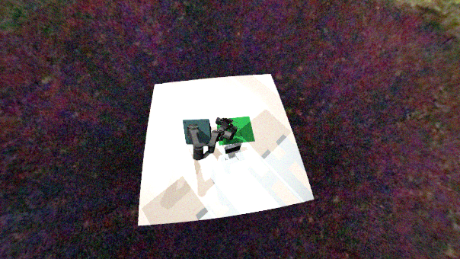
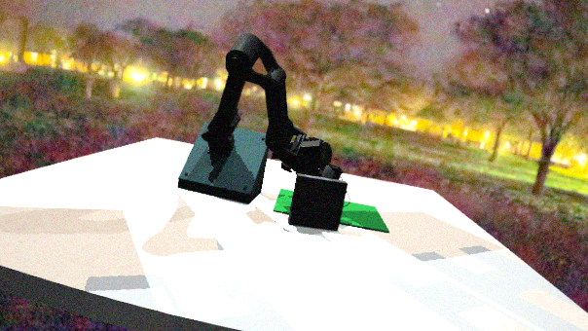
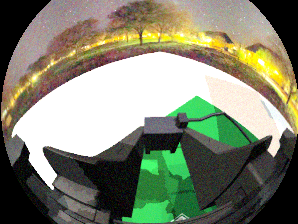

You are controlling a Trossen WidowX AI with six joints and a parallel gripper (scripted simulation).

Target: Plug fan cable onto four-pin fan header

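The green board is 30 mm ahead of my gripper tip, 60 mm to the right of it and 90 mm below it. From my gripper tip the other things lie so: black fan (230 mm to the right, 10 mm below); then dark plug (10 mm below).
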